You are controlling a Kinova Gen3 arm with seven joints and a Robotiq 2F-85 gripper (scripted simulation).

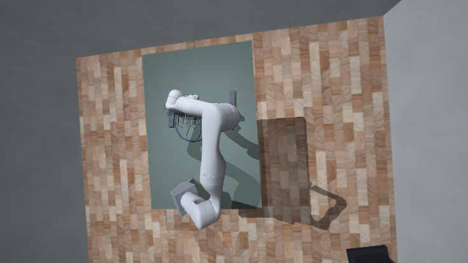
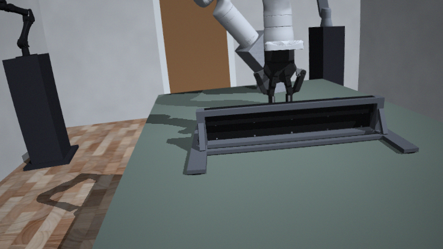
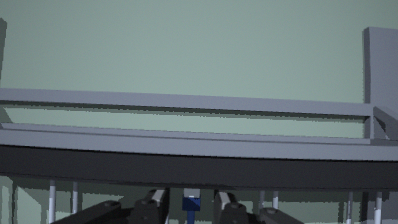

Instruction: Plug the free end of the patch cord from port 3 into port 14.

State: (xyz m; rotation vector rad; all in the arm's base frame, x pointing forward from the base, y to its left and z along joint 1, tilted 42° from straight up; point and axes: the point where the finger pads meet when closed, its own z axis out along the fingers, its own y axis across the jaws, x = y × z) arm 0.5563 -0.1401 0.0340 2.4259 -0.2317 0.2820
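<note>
Right now my hand is 10 mm short of the plug and 20 mm above it.
</note>
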